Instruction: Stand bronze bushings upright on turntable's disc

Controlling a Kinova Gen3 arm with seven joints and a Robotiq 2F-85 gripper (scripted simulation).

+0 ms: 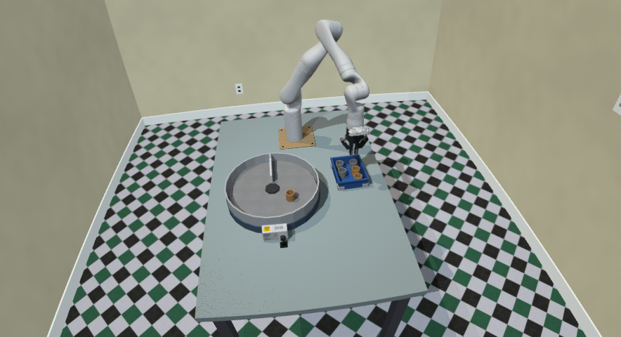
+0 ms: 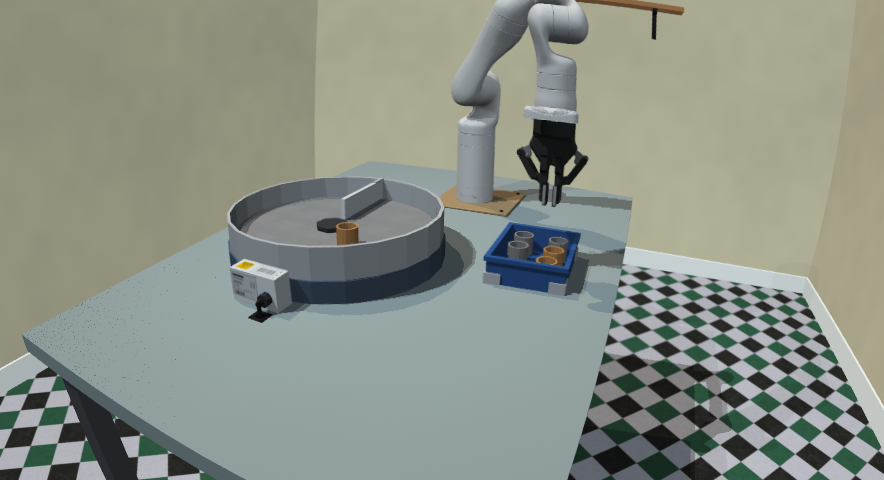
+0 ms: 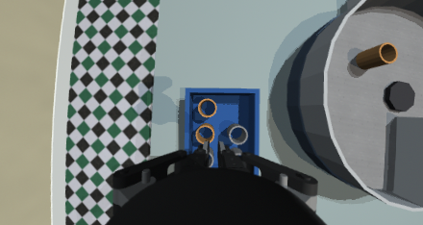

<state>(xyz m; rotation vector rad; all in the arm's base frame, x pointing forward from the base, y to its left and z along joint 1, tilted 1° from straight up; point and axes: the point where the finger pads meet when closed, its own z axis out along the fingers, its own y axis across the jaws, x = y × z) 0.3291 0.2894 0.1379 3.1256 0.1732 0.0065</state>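
Now: the blue crate 120 mm below my hand and 20 mm to the right of it. From my hand the other things lie so: turntable disc (380 mm to the right, 130 mm ahead, 90 mm below).
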